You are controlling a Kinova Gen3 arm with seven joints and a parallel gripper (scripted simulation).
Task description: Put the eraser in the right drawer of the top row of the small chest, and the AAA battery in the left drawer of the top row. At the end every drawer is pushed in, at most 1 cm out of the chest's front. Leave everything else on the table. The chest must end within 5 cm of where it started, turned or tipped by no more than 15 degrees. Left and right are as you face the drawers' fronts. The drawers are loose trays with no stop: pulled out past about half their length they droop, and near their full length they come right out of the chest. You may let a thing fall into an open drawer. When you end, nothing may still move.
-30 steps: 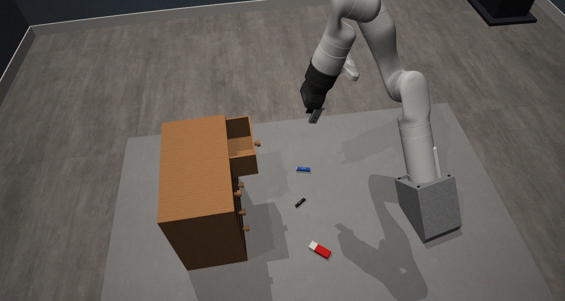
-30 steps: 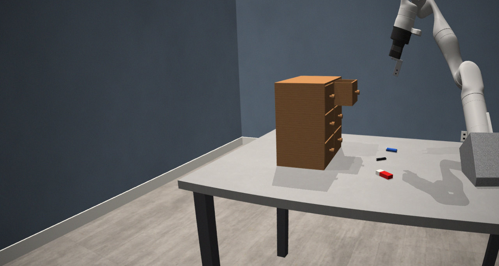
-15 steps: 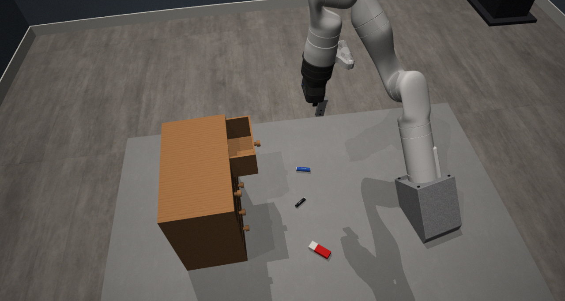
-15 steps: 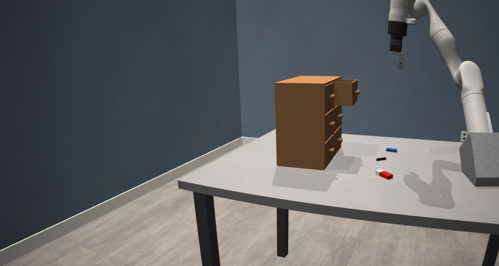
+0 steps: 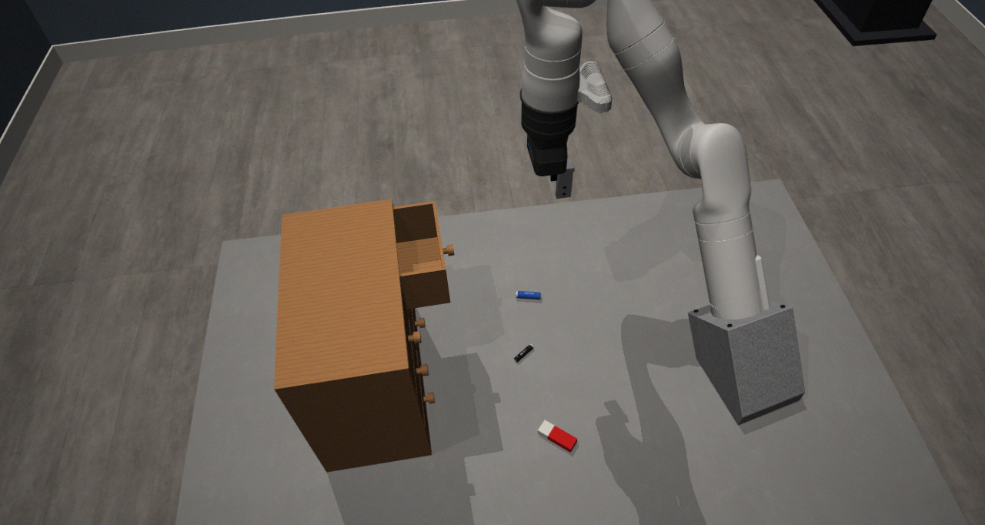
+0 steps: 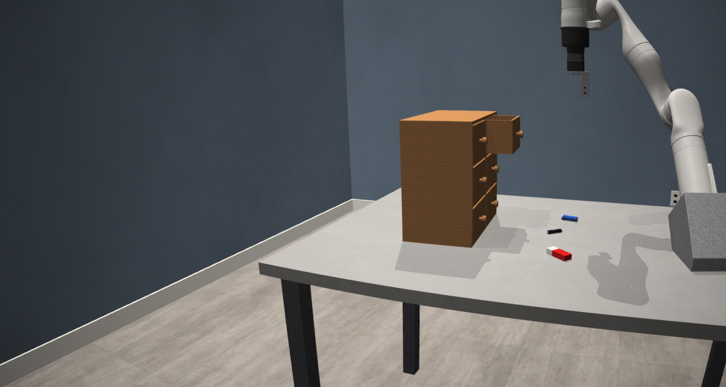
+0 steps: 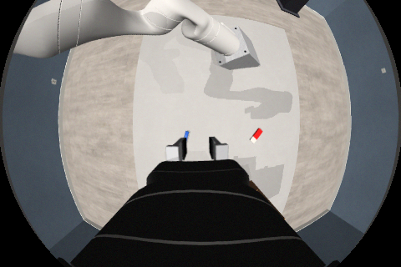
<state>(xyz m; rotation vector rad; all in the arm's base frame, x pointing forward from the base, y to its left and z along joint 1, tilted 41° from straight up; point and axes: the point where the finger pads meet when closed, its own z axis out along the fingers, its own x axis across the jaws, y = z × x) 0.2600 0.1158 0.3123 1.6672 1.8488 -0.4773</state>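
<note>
My gripper is now 370 mm above the white eraser, 240 mm to the right of it and 40 mm short of it. Also, from my hand: thicker blue battery (370 mm below, 50 mm to the right, 40 mm ahead); then thin black battery (370 mm below, 80 mm to the left, 70 mm ahead).
</note>
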